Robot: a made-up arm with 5 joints.
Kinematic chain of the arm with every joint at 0, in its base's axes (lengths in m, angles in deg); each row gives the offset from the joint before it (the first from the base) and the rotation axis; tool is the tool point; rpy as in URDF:
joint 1: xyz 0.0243 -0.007 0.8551 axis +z
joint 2: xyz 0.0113 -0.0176 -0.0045 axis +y
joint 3: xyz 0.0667 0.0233 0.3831 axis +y
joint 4: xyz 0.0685 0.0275 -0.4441 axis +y
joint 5: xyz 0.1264 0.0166 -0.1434 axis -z
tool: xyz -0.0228 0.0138 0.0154 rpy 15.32 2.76 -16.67
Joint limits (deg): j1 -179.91..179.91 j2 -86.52..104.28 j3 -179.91..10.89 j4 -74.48..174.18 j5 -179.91..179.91
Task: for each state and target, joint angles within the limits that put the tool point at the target. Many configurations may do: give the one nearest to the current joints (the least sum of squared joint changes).
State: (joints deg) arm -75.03 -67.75 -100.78 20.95 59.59
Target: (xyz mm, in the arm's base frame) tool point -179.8 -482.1 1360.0
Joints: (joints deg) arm -121.75 -26.85 -65.67 31.18 58.81
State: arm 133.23 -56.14 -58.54 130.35 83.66
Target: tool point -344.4 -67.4 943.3
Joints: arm 177.91 -21.97 -46.49 116.17 84.64
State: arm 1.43 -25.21 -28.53 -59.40 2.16
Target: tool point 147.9 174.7 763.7
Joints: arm 39.30 11.69 10.89 -69.53 -3.17
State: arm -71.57 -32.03 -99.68 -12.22 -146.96
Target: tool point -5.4 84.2 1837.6
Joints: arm -55.95 -28.47 -131.72 7.30 -150.00
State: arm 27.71 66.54 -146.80 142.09 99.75
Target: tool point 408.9 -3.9 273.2
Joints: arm -9.89 101.25 -118.19 145.83 102.46
